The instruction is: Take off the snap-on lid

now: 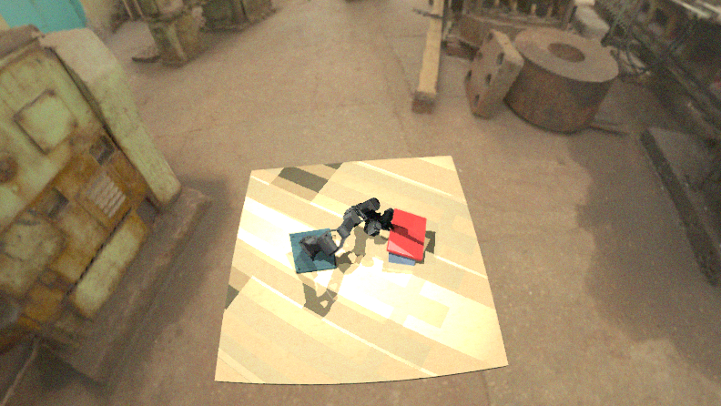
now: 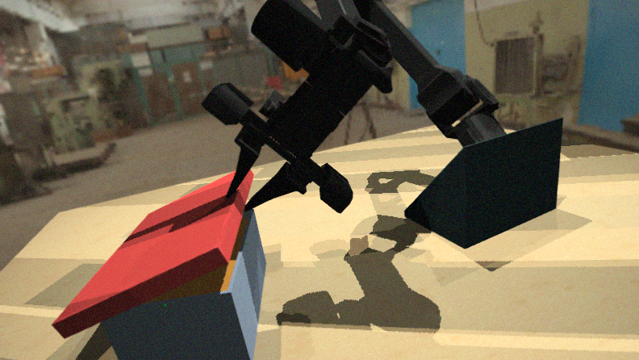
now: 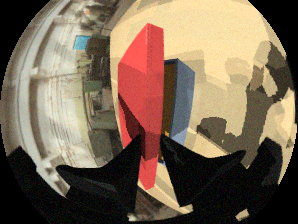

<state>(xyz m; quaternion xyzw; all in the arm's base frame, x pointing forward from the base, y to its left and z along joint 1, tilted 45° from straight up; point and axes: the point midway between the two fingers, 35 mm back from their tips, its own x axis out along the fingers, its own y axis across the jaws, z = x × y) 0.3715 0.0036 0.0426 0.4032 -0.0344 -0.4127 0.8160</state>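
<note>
Now: gripper tip 7 cm short of the red lid, 3 cm to the left of it and 2 cm above it. From my gripper tip the other things lie so: storage box (10 cm below, 6 cm ahead, 3 cm to the right).
</note>
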